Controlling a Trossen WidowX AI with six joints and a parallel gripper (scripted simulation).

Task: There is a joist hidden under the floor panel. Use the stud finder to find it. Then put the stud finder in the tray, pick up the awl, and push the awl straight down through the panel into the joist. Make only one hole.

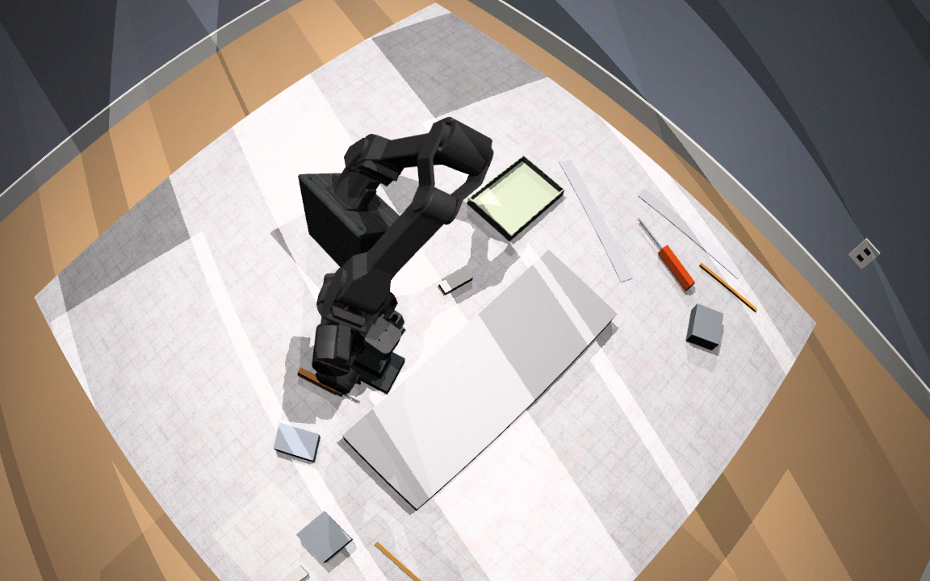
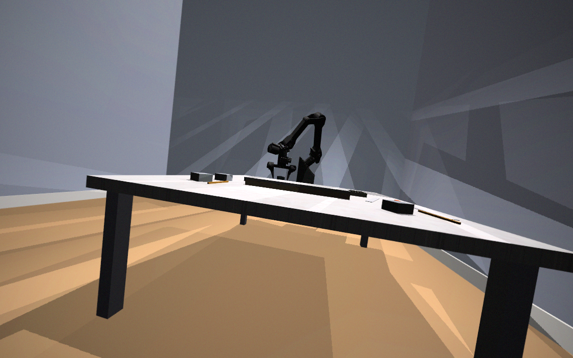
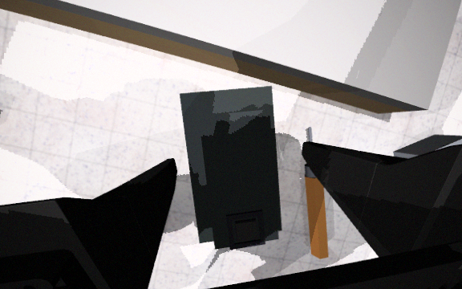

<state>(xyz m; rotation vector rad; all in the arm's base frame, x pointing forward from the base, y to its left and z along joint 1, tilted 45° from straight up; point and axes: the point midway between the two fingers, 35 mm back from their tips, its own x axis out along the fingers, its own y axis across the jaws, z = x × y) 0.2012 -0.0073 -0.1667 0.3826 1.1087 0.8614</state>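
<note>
Right now the stud finder is 30 mm behind my gripper tip, 10 mm to the right of it and 10 mm above it. From my gripper tip the other things lie so: pale green tray (100 mm behind, 440 mm to the left, 20 mm below); awl (10 mm behind, 80 mm to the right, 30 mm below).
</note>
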